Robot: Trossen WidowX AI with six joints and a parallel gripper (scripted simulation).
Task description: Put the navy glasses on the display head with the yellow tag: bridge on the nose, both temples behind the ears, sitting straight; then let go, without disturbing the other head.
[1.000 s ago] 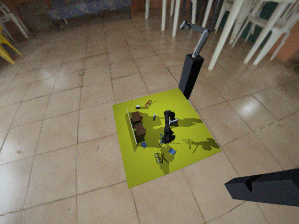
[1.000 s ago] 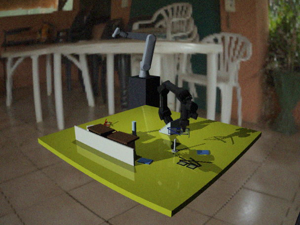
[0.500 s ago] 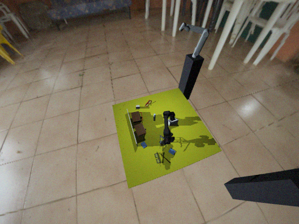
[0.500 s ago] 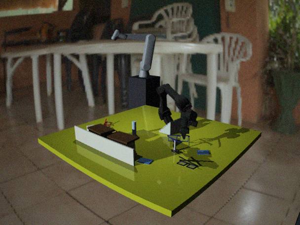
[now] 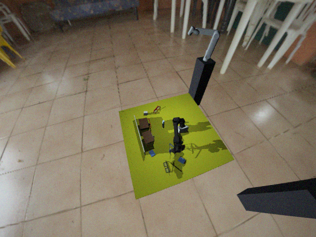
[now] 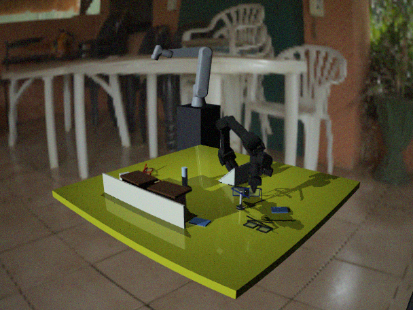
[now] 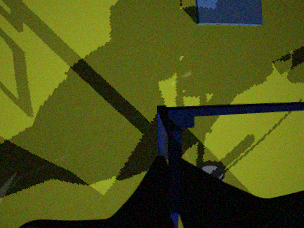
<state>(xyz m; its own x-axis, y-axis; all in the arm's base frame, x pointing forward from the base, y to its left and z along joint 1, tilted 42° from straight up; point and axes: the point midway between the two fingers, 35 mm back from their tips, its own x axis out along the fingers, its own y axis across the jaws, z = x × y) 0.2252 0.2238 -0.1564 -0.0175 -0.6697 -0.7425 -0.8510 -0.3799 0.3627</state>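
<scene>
The grey post lies 7 cm ahead of my gripper tip, 3 cm to the right of it and 4 cm below it. The rest, counted from my gripper tip: white panel 39 cm ahead, 39 cm to the right, 1 cm below.
</scene>
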